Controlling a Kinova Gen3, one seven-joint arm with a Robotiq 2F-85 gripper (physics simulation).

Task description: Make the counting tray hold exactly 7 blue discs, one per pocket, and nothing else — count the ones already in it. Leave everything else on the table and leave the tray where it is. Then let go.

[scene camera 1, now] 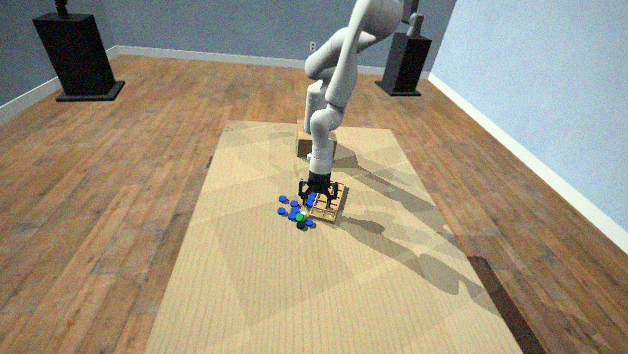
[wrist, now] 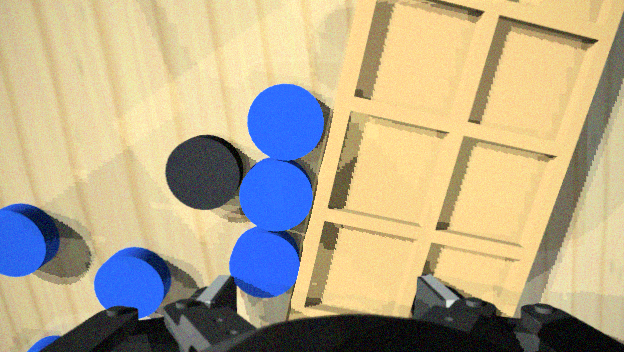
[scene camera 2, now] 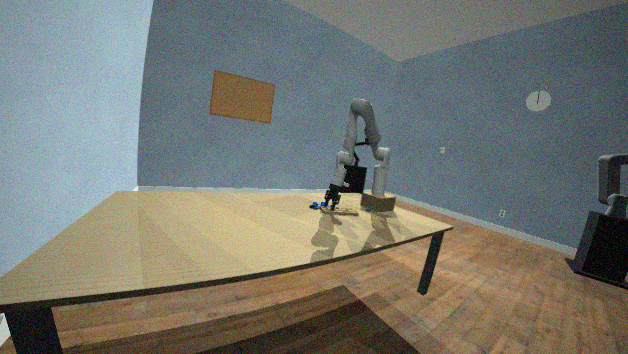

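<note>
The pale wooden counting tray [scene camera 1: 325, 218] [scene camera 2: 345, 212] [wrist: 460, 135] lies on the table; the pockets visible in the wrist view are empty, the others are cropped or hidden. Three blue discs, upper [wrist: 285, 121], middle [wrist: 276, 194] and lower [wrist: 265, 261], line its left side. A black disc [wrist: 204, 172] is beside the middle one. More blue discs [wrist: 20, 242] [wrist: 131, 282] [scene camera 1: 282, 198] lie farther left. My gripper [scene camera 1: 317, 204] [scene camera 2: 330, 206] [wrist: 324, 297] is open low over the tray's left side, its left finger beside the lower disc. I see no disc held.
In scene camera 1, a green disc [scene camera 1: 299, 217], a black disc [scene camera 1: 300, 225] and a small white piece [scene camera 1: 304, 213] lie among blue discs. A blue disc [scene camera 2: 368, 210] lies near the arm's wooden base block [scene camera 2: 378, 202]. The table [scene camera 1: 280, 285] [scene camera 2: 200, 240] extends around them.
</note>
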